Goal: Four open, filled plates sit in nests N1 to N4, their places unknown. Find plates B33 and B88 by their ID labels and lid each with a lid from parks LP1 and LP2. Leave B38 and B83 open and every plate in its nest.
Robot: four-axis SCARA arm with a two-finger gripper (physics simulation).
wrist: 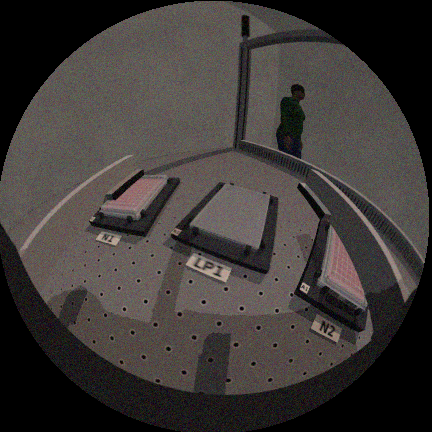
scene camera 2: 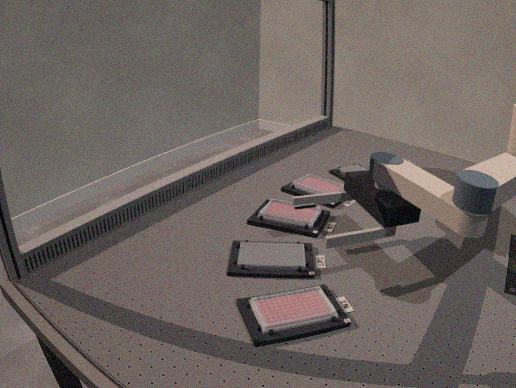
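Note:
My gripper is there in the pictures, and the wrist view has it too. I also see a park LP1, as well as a nest N1.

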